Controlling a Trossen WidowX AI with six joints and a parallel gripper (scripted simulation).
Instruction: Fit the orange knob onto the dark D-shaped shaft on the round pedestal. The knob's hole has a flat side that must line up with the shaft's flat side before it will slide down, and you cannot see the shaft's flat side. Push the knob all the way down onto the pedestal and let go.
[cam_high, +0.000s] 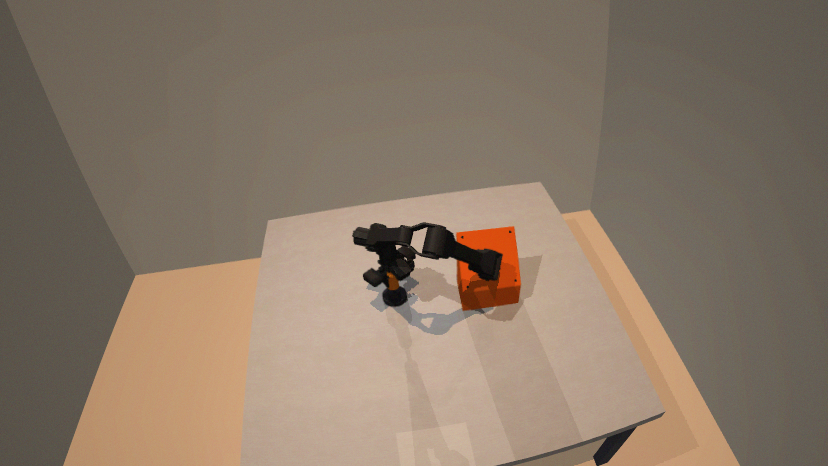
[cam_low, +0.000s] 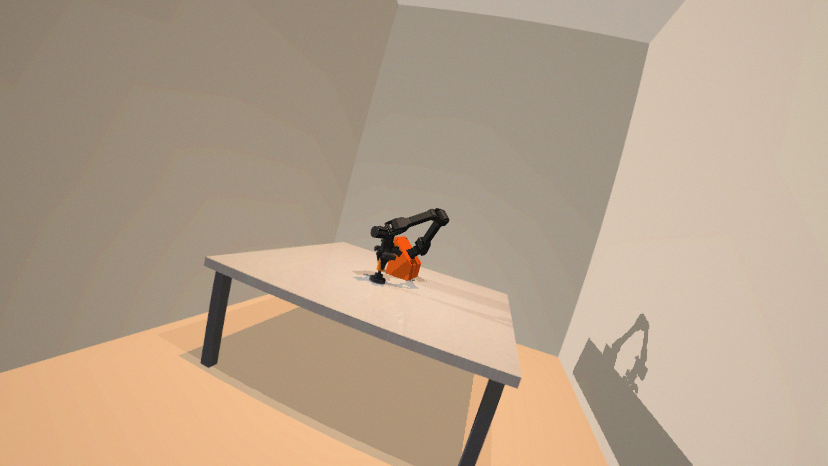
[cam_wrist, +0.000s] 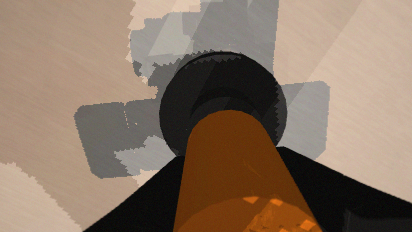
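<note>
The orange knob is 20 mm above my gripper tip. From my gripper tip the other things lie so: pedestal 40 mm below.
</note>
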